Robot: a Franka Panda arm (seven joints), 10 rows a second.
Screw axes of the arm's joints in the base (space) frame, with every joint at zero. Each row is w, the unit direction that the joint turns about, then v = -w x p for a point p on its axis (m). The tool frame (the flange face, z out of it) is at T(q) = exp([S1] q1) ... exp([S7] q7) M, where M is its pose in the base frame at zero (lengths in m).
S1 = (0, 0, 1, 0.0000, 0.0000, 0.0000)
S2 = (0, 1, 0, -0.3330, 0.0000, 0.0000)
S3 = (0, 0, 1, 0.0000, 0.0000, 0.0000)
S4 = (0, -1, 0, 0.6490, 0.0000, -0.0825)
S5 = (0, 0, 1, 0.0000, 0.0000, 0.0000)
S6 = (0, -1, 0, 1.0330, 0.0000, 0.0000)
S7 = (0, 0, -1, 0.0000, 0.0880, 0.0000)
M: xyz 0.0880 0.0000 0.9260 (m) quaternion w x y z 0 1 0 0
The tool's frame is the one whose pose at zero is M.
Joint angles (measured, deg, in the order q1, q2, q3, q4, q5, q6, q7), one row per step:
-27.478, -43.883, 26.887, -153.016, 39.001, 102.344, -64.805
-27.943, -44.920, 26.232, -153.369, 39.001, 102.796, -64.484
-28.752, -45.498, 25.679, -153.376, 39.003, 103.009, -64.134
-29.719, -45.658, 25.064, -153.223, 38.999, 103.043, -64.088
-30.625, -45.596, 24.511, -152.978, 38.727, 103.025, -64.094
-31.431, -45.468, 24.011, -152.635, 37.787, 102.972, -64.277
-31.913, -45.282, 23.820, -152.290, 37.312, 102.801, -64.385
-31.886, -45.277, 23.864, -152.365, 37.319, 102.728, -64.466
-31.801, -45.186, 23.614, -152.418, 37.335, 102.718, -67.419
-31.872, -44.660, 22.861, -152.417, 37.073, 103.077, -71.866
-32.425, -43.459, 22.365, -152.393, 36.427, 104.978, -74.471
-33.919, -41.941, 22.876, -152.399, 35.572, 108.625, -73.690
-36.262, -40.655, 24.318, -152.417, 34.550, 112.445, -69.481
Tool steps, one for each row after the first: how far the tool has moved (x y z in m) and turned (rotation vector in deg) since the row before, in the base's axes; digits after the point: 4 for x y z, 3 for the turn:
-0.0016, -0.0064, 0.0042, -0.204, -1.085, -1.485
-0.0001, -0.0072, 0.0042, -0.009, -0.754, -1.597
0.0006, -0.0083, 0.0034, 0.261, -0.509, -1.403
0.0008, -0.0080, 0.0027, 0.087, -0.278, -1.118
0.0005, -0.0079, 0.0027, -0.526, -0.114, -0.561
0.0008, -0.0038, 0.0018, -0.221, 0.030, -0.207
-0.0003, 0.0004, -0.0008, 0.029, 0.122, 0.134
-0.0002, -0.0010, -0.0003, 0.133, -0.967, 2.668
0.0008, -0.0057, -0.0006, 0.184, -1.578, 3.538
0.0043, -0.0104, -0.0027, -0.615, -1.442, 1.143
0.0075, -0.0135, -0.0045, -1.848, -0.994, -2.698
0.0072, -0.0137, -0.0049, -2.347, 0.029, -6.004

